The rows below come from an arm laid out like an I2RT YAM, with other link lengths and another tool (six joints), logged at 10 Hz.
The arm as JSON. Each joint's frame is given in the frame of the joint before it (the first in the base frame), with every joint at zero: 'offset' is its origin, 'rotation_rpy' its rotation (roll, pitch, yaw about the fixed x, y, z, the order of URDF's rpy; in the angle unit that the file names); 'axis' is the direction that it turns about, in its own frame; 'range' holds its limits. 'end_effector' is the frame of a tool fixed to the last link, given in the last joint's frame.
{
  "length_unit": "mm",
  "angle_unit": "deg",
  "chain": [
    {
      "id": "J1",
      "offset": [
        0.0,
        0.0,
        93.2
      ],
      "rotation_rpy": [
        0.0,
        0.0,
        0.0
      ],
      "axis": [
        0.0,
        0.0,
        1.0
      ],
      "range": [
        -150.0,
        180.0
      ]
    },
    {
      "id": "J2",
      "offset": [
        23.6,
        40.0,
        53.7
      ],
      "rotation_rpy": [
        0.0,
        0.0,
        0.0
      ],
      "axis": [
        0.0,
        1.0,
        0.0
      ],
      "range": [
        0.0,
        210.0
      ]
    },
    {
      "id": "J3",
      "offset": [
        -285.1,
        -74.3,
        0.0
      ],
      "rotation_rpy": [
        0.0,
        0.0,
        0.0
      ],
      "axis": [
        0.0,
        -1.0,
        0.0
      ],
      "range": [
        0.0,
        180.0
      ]
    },
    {
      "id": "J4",
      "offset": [
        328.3,
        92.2,
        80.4
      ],
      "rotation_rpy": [
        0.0,
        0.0,
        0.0
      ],
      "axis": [
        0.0,
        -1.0,
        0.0
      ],
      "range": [
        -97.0,
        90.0
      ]
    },
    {
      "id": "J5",
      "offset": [
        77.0,
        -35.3,
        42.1
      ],
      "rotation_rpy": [
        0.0,
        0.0,
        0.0
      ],
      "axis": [
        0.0,
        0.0,
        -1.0
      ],
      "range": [
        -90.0,
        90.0
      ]
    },
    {
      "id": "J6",
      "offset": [
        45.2,
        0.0,
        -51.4
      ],
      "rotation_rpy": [
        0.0,
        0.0,
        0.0
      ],
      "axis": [
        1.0,
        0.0,
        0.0
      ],
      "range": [
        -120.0,
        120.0
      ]
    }
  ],
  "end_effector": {
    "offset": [
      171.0,
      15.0,
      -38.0
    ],
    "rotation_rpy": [
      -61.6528,
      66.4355,
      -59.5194
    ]
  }
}
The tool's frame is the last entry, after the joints.
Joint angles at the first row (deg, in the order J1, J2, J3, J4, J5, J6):
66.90, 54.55, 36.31, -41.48, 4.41, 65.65
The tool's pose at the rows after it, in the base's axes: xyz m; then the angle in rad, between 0 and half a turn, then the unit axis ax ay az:
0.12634 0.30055 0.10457 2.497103 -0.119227 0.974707 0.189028
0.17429 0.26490 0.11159 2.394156 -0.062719 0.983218 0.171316
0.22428 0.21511 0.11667 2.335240 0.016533 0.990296 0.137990
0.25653 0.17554 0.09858 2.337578 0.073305 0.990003 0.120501
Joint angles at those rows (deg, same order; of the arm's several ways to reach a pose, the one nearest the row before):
62.14, 51.05, 36.74, -44.73, 9.07, 64.58
52.82, 44.98, 33.90, -44.27, 10.97, 61.02
39.08, 41.40, 32.69, -44.60, 9.70, 56.72
26.45, 41.24, 29.65, -41.53, 4.97, 52.14

